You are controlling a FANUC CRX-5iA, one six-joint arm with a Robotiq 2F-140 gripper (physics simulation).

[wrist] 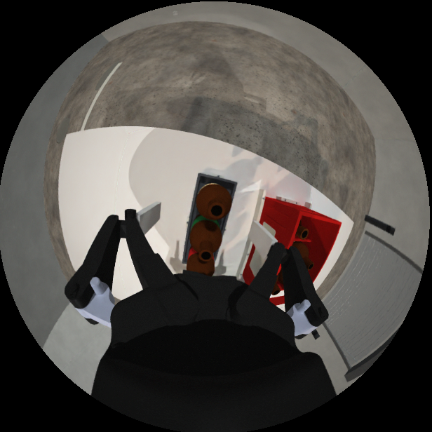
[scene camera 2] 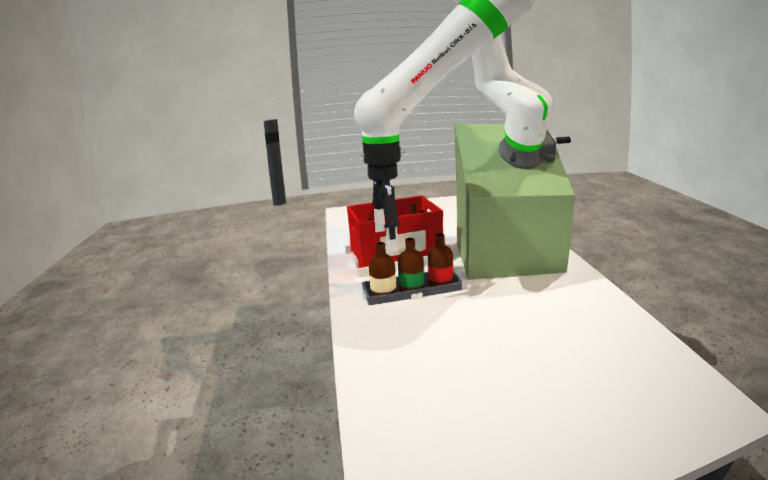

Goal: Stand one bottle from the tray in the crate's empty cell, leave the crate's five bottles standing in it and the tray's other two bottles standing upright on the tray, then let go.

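Places are measured from the arm's base along level axes (x back, y right, z up), in metres.
Pixels of known places: gripper, fingertip midpoint: [scene camera 2: 386, 240]; arm's base, origin of the base link: [scene camera 2: 520, 153].
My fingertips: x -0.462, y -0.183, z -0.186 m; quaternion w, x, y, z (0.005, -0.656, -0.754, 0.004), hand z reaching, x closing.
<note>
For each thing: its top centre in the pictures, then the offset to it from my fingertips. "spot": a spot on its surface instead. Level surfaces: height alone.
- dark tray, surface spot: [scene camera 2: 396, 296] spot: dx +0.017, dy -0.033, dz -0.156 m
- cream-labelled, middle of its top: [scene camera 2: 380, 243] dx -0.015, dy +0.011, dz -0.012 m
- green-labelled, middle of its top: [scene camera 2: 409, 239] dx +0.067, dy +0.022, dz -0.012 m
- red-labelled, middle of its top: [scene camera 2: 440, 234] dx +0.156, dy +0.037, dz -0.012 m
- red crate, middle of its top: [scene camera 2: 393, 208] dx +0.047, dy +0.265, dz +0.004 m
- white table, its level: dz -0.171 m
My gripper [scene camera 2: 386, 232] [wrist: 206, 219] is open and empty, pointing down above the tray's bottles and near the crate's side. The dark tray [scene camera 2: 396, 296] [wrist: 232, 187] holds three upright brown bottles in a row: cream-labelled [scene camera 2: 382, 274] [wrist: 213, 197], green-labelled [scene camera 2: 411, 267] [wrist: 205, 237] and red-labelled [scene camera 2: 440, 264] [wrist: 200, 266]. The red crate [scene camera 2: 362, 243] [wrist: 280, 212] stands beside the tray, behind it in the scene view. Several brown bottle tops [scene camera 2: 414, 208] [wrist: 303, 233] show inside it. The right finger covers part of the crate in the wrist view; its empty cell cannot be made out.
The green pedestal [scene camera 2: 515, 234] under the arm's base stands right of the crate and tray in the scene view. All stand on or by the white table [scene camera 2: 481, 367] [wrist: 100, 175]. A dark post [scene camera 2: 273, 164] [wrist: 380, 225] is beyond the table.
</note>
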